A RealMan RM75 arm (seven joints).
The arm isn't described. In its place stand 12 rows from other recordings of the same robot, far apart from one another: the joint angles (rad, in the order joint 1, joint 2, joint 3, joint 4, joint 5, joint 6, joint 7), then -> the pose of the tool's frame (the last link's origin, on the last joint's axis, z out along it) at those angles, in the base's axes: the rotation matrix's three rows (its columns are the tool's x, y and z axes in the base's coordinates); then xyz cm.
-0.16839, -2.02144, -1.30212, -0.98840, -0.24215, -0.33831, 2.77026 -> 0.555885 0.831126 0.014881; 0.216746 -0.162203 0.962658; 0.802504 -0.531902 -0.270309; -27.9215 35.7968 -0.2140
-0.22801, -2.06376, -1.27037, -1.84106, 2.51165, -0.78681, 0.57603 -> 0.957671 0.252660 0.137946; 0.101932 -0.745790 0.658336; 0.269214 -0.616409 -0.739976; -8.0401 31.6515 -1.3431
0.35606, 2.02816, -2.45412, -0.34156, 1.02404, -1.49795, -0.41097 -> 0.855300 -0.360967 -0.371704; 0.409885 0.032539 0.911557; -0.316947 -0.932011 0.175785; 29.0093 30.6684 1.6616
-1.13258, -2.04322, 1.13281, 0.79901, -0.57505, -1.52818, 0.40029 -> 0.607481 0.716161 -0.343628; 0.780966 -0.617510 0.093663; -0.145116 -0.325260 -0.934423; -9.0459 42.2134 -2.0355
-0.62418, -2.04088, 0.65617, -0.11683, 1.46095, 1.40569, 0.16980 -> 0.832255 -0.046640 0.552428; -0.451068 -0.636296 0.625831; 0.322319 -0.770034 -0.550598; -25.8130 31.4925 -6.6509
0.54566, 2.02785, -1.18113, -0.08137, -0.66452, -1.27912, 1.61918 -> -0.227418 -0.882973 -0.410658; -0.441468 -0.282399 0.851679; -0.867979 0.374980 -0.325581; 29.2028 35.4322 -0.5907
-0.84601, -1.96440, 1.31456, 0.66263, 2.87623, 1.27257, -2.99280 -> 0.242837 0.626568 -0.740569; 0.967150 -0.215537 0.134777; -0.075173 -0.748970 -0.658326; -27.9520 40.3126 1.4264
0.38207, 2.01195, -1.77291, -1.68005, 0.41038, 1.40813, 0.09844 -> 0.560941 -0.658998 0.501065; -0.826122 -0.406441 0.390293; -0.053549 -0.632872 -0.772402; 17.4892 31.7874 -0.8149
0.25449, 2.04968, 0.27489, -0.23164, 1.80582, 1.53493, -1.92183 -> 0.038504 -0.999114 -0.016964; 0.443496 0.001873 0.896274; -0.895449 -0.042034 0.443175; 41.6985 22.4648 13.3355
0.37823, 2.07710, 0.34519, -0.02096, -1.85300, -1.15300, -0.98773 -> 0.870732 0.490971 0.027809; 0.045770 -0.137219 0.989483; 0.489623 -0.860301 -0.141953; 38.5116 29.2322 -0.2283
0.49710, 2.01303, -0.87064, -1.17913, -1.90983, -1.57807, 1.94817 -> 0.799332 -0.519063 -0.302725; -0.382014 -0.827848 0.410771; -0.463826 -0.212697 -0.860015; 19.9719 36.0031 8.5827
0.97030, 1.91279, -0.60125, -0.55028, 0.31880, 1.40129, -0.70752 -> 0.412868 -0.854920 0.314090; -0.909112 -0.365900 0.199078; -0.055270 -0.367736 -0.928286; 24.2700 42.6938 4.6255
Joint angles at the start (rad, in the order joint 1, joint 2, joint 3, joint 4, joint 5, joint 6, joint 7):
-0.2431, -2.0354, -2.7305, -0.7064, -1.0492, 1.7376, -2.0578
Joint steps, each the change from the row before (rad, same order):
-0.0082, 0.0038, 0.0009, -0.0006, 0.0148, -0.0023, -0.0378
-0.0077, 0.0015, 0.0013, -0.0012, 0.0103, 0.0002, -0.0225
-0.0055, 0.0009, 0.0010, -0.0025, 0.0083, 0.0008, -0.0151
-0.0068, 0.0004, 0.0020, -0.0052, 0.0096, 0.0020, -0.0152
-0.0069, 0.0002, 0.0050, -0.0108, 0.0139, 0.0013, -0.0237
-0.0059, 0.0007, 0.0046, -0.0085, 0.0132, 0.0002, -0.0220
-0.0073, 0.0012, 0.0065, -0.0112, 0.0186, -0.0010, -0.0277
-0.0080, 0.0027, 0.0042, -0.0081, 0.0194, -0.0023, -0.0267
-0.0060, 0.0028, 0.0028, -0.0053, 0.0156, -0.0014, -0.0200
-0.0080, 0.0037, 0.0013, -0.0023, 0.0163, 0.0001, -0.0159
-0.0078, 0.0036, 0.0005, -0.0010, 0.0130, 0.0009, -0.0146
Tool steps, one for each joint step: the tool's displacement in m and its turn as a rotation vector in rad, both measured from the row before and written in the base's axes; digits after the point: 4 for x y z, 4 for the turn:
0.0000, 0.0020, 0.0003, -0.0229, -0.0069, 0.0254
0.0009, 0.0020, -0.0002, -0.0160, -0.0039, 0.0112
0.0007, 0.0014, 0.0000, -0.0116, -0.0008, 0.0065
0.0012, 0.0018, 0.0001, -0.0131, 0.0012, 0.0036
0.0011, 0.0019, 0.0003, -0.0190, 0.0051, 0.0086
0.0006, 0.0016, 0.0003, -0.0174, 0.0052, 0.0100
0.0004, 0.0019, 0.0004, -0.0226, 0.0098, 0.0137
-0.0001, 0.0021, 0.0007, -0.0205, 0.0104, 0.0157
-0.0003, 0.0014, 0.0007, -0.0157, 0.0085, 0.0125
0.0000, 0.0017, 0.0007, -0.0156, 0.0081, 0.0085
0.0003, 0.0018, 0.0008, -0.0129, 0.0051, 0.0074

